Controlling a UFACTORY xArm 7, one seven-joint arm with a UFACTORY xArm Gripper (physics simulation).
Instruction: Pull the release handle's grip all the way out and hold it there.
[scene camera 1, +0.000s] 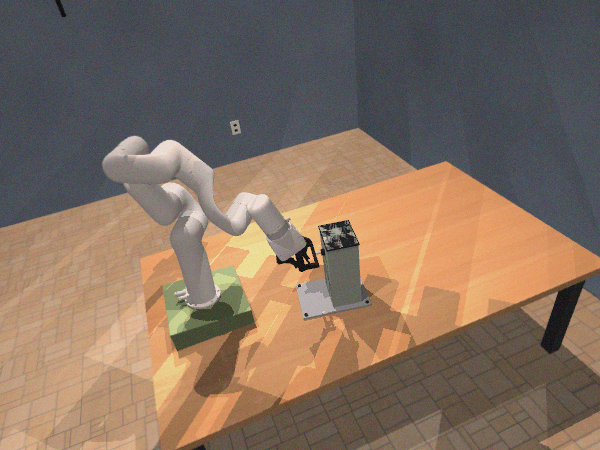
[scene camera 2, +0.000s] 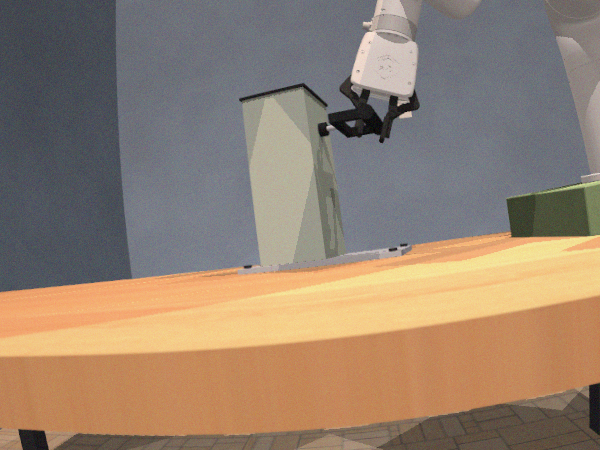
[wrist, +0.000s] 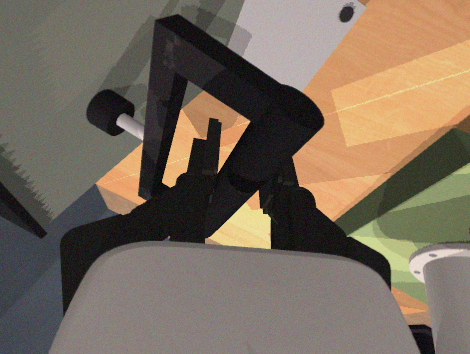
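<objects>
Visible in the wrist view and in scene camera 2, the gripper appears in scene camera 1 (303, 264) as well. On the gripper, (wrist: 280, 227) and (scene camera 2: 393, 112) are the same spot.
</objects>
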